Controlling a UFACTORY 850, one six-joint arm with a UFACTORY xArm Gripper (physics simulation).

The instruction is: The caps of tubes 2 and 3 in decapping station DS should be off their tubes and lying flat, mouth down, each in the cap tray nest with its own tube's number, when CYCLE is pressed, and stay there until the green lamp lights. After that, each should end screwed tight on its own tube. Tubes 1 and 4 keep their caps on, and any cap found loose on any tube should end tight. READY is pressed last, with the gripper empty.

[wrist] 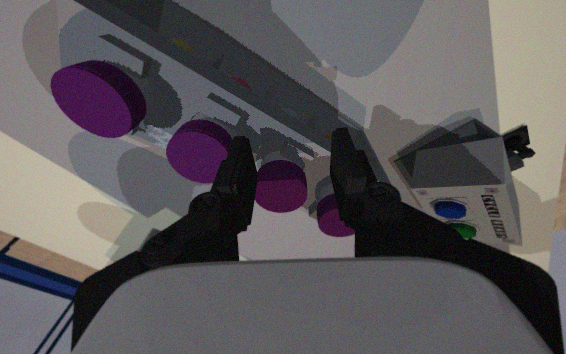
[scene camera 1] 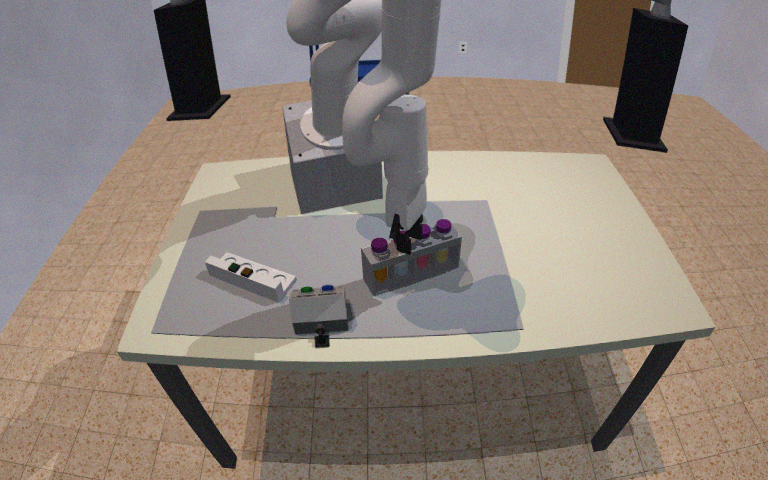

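Decapping station DS point(scene camera 1: 416, 278) point(wrist: 280, 82) holds four tubes in a row, each with a purple cap. The end cap over the orange window point(scene camera 1: 379, 245) point(wrist: 332, 217) is partly behind a finger in the wrist view. The cap beside it, over the pale blue window point(wrist: 281, 187), lies between the fingers. The cap over red point(scene camera 1: 424, 230) point(wrist: 197, 150) and the cap over yellow point(scene camera 1: 443, 225) point(wrist: 92, 97) are seated. My gripper point(scene camera 1: 406, 234) point(wrist: 291, 153) is partly open around the pale blue tube's cap, with a visible gap on the right. The cap tray point(scene camera 1: 257, 284) shows no caps. Tube numbers are unreadable.
A grey control box point(scene camera 1: 318, 308) point(wrist: 460, 162) stands front left of the station, with a green button point(scene camera 1: 306, 289) point(wrist: 464, 230) and a blue button point(scene camera 1: 327, 288) point(wrist: 450, 209). A small black part point(scene camera 1: 321, 339) sits before it. Dark green and brown squares mark the tray.
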